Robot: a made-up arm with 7 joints.
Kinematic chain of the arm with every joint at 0, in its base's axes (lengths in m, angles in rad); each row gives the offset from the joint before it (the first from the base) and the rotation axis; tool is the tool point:
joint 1: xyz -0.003 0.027 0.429 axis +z
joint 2: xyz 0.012 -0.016 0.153 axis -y
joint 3: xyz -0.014 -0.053 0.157 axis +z
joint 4: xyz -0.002 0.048 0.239 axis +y
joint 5: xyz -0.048 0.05 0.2 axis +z
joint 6: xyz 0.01 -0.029 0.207 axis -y
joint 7: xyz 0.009 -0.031 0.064 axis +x
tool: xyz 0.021 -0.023 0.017
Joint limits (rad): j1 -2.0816..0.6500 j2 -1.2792..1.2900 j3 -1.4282..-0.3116 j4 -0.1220..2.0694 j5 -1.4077..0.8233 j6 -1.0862..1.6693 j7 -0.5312..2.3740
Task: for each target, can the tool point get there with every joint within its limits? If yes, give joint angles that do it. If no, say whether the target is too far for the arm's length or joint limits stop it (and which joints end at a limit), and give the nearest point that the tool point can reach.
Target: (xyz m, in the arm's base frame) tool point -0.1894 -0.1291 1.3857
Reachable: yes | joints 0.0513 0.3039 -1.0042 0.1467 -0.1371 -0.8348 -0.2227
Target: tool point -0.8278 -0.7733 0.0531
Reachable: no: too far | nearest point -0.5515 -0.5352 0.3687 | short by 0.482 m
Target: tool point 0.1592 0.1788 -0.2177
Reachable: no: joint limits stop it (at a limit: joint 1, joint 2, joint 3, joint 5, joint 7) | nearest point 0.2937 0.1081 0.2230 | short by 0.466 m
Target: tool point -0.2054 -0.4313 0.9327
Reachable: yes | joints -1.4189 -0.1689 -0.5292 1.6137 -0.5603 -0.7757 1.8641
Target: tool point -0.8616 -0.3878 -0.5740
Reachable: no: too far | nearest point -0.4753 -0.3176 0.2398 | short by 0.904 m
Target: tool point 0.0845 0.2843 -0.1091
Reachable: no: joint limits stop it (at a limit: joint 1, joint 2, joint 3, joint 5, joint 7) | nearest point 0.2663 0.1157 0.2367 | short by 0.425 m
